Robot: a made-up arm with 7 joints.
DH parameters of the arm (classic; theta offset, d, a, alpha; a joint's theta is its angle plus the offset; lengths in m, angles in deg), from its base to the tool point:
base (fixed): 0 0.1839 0 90
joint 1: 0 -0.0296 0.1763 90
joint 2: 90 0.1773 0.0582 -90
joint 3: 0 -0.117 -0.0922 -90
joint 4: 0 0.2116 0.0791 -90
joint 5: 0 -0.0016 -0.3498 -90
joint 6: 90 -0.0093 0.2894 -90
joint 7: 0 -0.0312 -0.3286 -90
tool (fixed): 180 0.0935 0 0
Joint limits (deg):
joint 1: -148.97..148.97
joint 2: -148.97..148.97
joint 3: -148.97..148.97
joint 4: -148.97..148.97
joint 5: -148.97..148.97
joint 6: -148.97..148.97
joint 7: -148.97..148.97
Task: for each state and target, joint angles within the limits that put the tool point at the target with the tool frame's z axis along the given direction. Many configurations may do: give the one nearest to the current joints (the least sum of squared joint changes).
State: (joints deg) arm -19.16 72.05 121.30 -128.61 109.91 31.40 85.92
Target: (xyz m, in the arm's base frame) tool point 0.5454 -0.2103 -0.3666 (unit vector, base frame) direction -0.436 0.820 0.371
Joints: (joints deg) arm -13.95 86.21 114.41 -147.31 89.78 35.25 65.05
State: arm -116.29 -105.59 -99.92 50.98 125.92 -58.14 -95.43
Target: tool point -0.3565 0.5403 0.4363 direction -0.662 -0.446 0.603
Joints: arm -128.77 -119.47 -88.20 86.17 140.38 -24.87 -87.95
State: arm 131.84 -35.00 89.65 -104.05 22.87 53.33 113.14
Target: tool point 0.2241 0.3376 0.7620 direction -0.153 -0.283 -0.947
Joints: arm 99.61 -35.29 106.25 -96.24 22.03 56.68 59.80
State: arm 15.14 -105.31 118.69 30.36 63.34 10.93 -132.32
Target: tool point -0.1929 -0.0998 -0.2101 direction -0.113 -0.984 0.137
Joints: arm 48.38 -84.21 123.88 27.25 80.04 -8.45 -114.18
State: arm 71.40 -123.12 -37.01 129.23 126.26 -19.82 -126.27
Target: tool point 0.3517 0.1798 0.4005 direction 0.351 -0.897 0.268
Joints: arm 74.22 -78.67 -54.41 109.91 138.39 -67.82 -145.69
